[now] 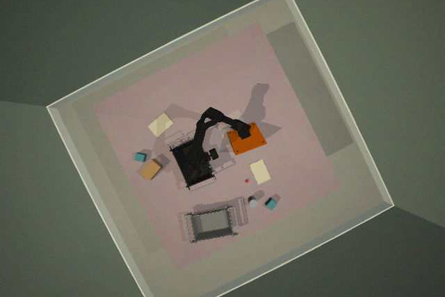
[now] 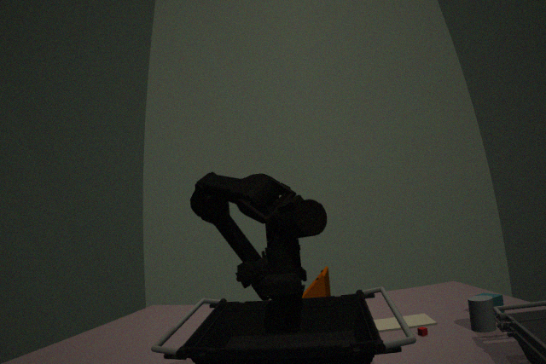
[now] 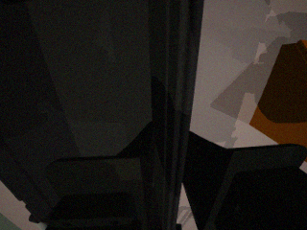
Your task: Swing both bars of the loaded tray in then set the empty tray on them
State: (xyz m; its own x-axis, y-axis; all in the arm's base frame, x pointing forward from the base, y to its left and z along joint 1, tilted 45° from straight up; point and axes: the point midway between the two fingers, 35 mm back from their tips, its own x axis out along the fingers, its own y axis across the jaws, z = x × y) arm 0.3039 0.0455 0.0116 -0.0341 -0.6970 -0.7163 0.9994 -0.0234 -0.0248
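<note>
Right now my gripper tip is 8 cm short of the black tray and 2 cm below it. Round my gripper tip: small red cube 28 cm to the left, 19 cm behind, 9 cm below; grey cylinder 42 cm to the left, 17 cm behind, 7 cm below; tan block 36 cm ahead, 7 cm below, 6 cm to the right.
</note>
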